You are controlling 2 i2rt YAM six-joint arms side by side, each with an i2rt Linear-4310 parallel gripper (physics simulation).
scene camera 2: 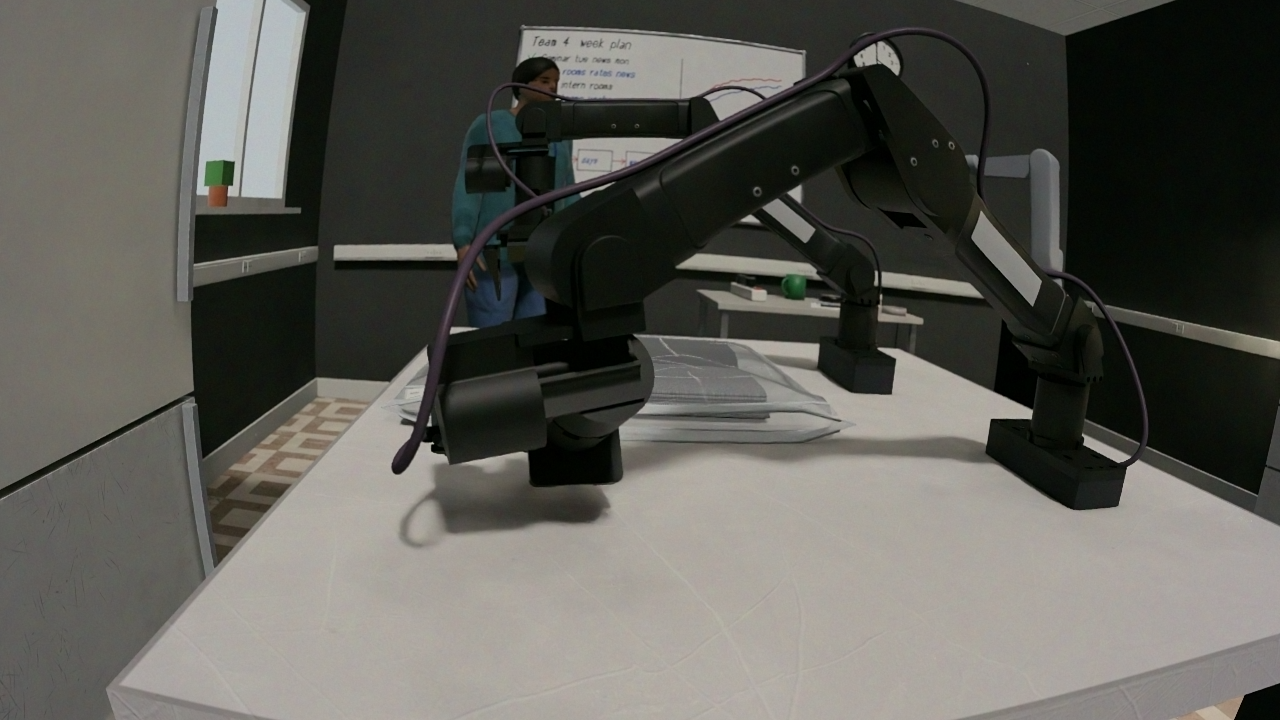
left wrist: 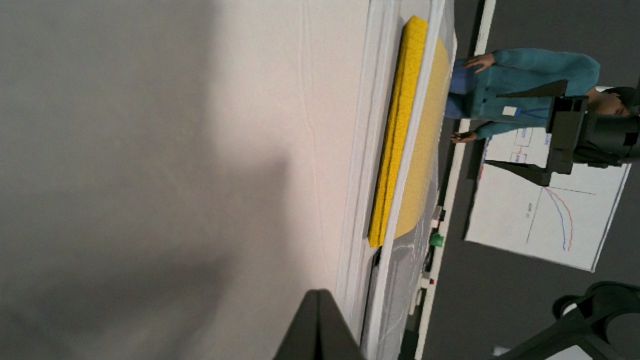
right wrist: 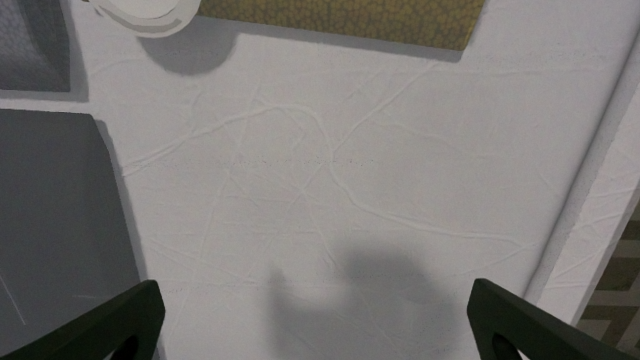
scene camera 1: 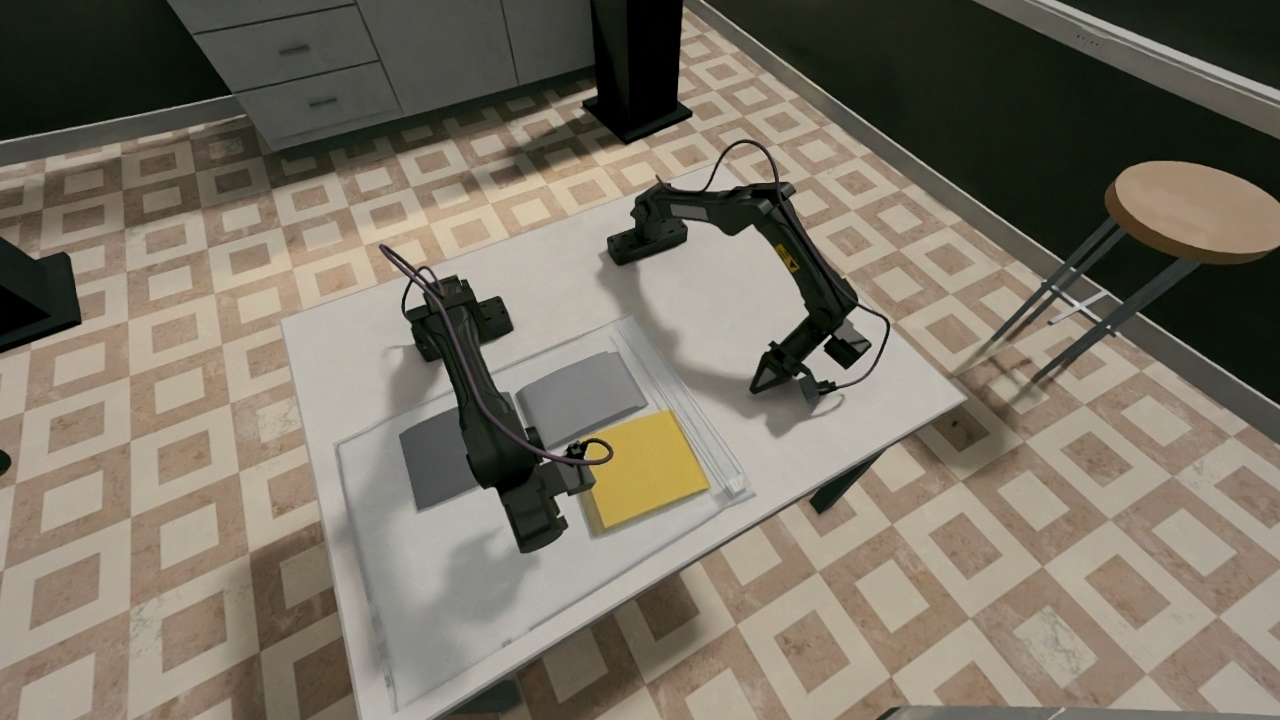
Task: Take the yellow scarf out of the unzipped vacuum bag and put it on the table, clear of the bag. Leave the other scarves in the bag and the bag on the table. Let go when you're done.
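The yellow scarf (scene camera 1: 648, 470) (left wrist: 402, 125) (right wrist: 350, 20) lies folded inside the clear bag (scene camera 1: 684, 398) (left wrist: 356, 175), near its zip-strip edge; the left arm hides it in scene camera 2. A light grey scarf (scene camera 1: 581, 394) and a dark grey scarf (scene camera 1: 438, 456) (right wrist: 60, 225) also lie in the bag. My left gripper (scene camera 1: 754, 386) (left wrist: 318, 305) is shut and empty, low over the table outside the bag's zip-strip edge, tilted toward the bag. My right gripper (right wrist: 316, 295) (left wrist: 489, 129) is open and empty above the bag's film, beyond the yellow scarf; its fingertips are hidden in scene camera 1.
The bag's round valve (right wrist: 150, 15) sits beside the yellow scarf. A small white slider (scene camera 1: 735, 483) is at the front corner of the zip strips. The table (scene camera 1: 850, 394) extends past the zip-strip side. A person (scene camera 2: 465, 179) stands behind the table. A stool (scene camera 1: 1194, 210) stands apart.
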